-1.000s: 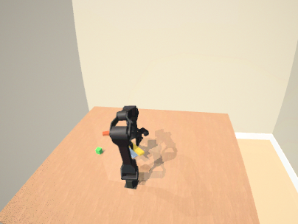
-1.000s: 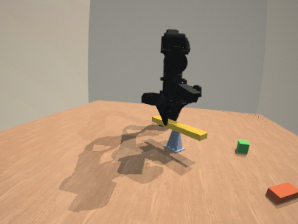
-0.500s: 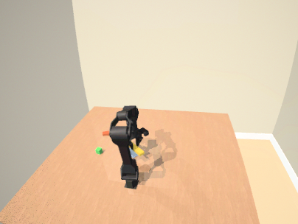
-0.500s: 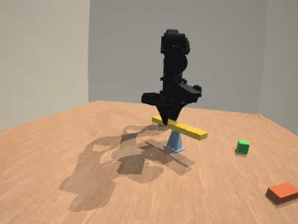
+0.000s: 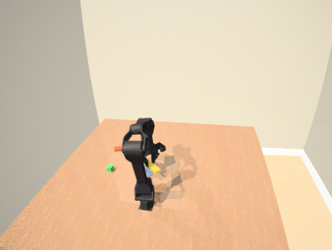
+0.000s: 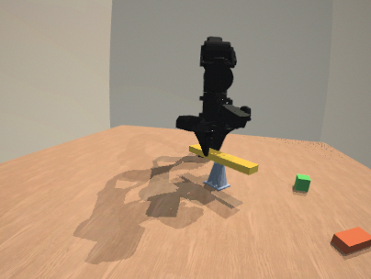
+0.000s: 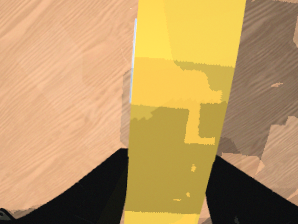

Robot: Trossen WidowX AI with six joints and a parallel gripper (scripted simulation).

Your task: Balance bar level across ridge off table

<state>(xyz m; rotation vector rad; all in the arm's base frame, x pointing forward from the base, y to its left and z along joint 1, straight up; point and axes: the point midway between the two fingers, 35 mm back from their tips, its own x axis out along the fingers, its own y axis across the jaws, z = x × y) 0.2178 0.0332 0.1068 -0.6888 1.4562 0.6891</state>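
My gripper tip is 2 cm to the right of the yellow bar and 2 cm short of it. The rest, counted from my gripper tip: green cube: 25 cm to the left, 6 cm below, 1 cm behind; orange flat block: 28 cm to the left, 20 cm ahead, 6 cm below.
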